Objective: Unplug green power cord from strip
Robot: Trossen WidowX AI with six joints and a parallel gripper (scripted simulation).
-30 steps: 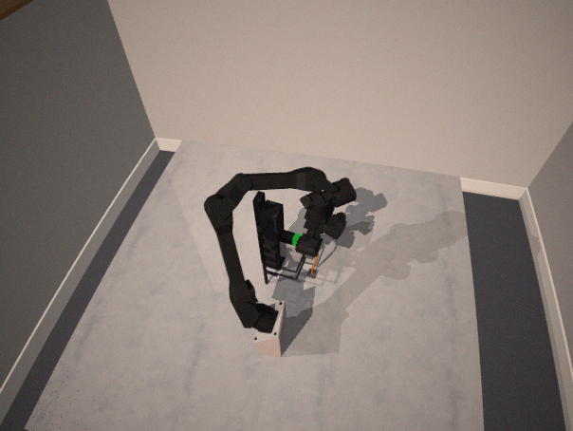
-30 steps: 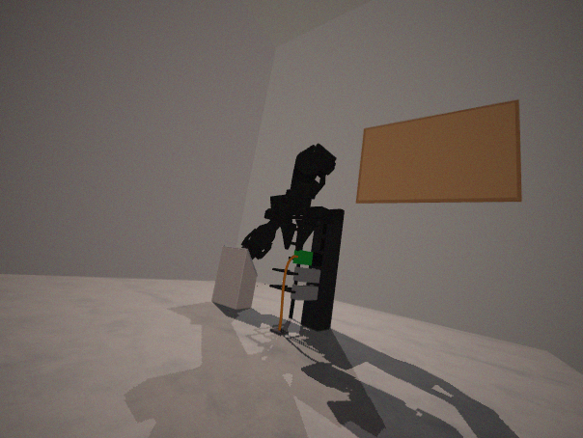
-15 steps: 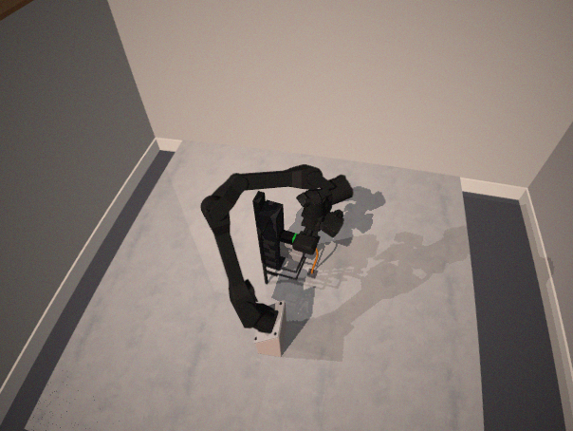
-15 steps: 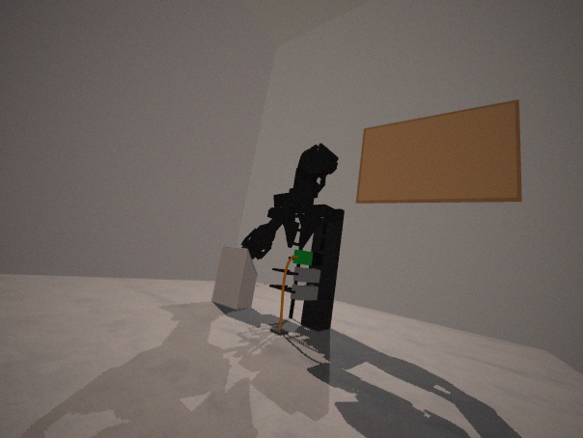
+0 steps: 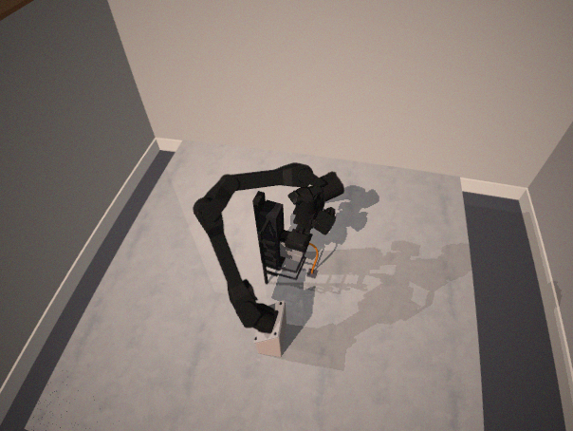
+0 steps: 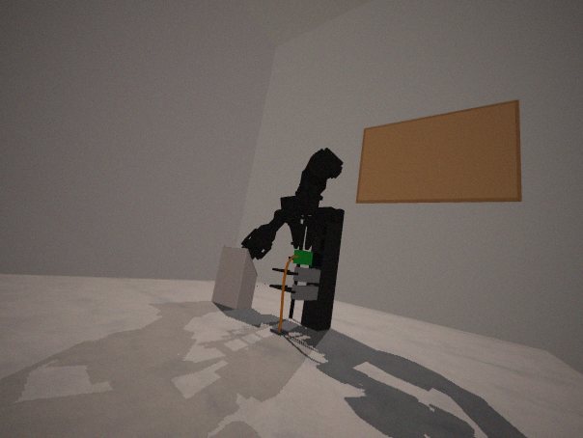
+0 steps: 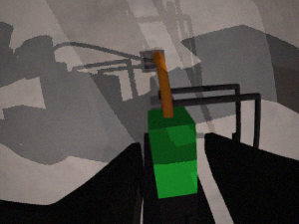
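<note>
My gripper tip is now 3 cm to the right of the green plug and 1 cm above it.
</note>
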